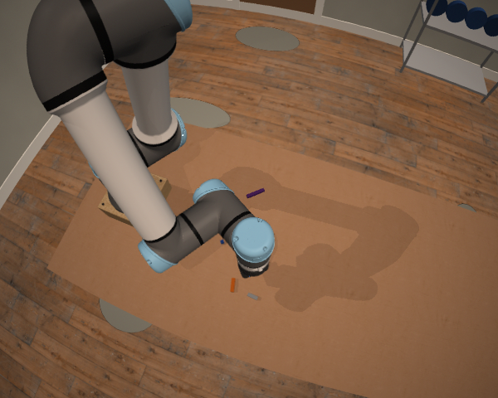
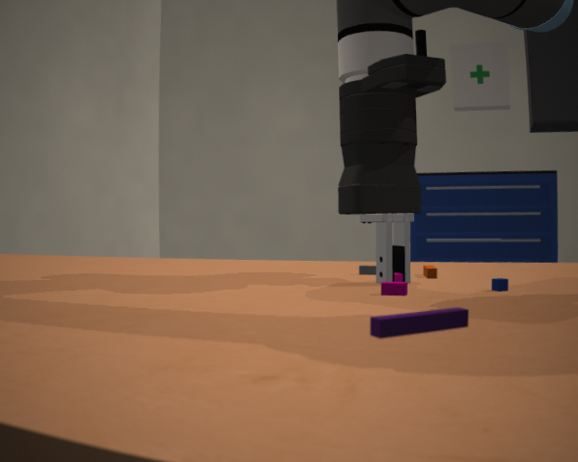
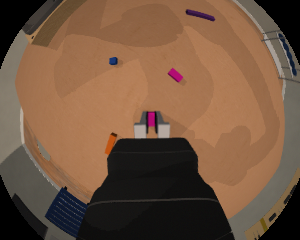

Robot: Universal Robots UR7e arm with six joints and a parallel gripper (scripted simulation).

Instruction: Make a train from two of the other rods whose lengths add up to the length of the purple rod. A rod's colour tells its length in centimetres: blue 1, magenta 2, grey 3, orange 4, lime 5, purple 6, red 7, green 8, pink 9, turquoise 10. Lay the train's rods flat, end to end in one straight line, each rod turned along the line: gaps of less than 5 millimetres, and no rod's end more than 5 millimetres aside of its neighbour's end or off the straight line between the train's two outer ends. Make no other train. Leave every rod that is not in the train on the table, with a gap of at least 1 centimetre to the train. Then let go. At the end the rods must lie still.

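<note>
Right now my hand is 8 cm to the left of the orange rod, 1 cm past it and 1 cm above it. Also, from my hand: grey rod: 8 cm to the right, 6 cm ahead, 1 cm below; purple rod: 20 cm to the left, 10 cm behind, 1 cm below; blue rod: 10 cm behind, 1 cm to the left, 1 cm below.
</note>
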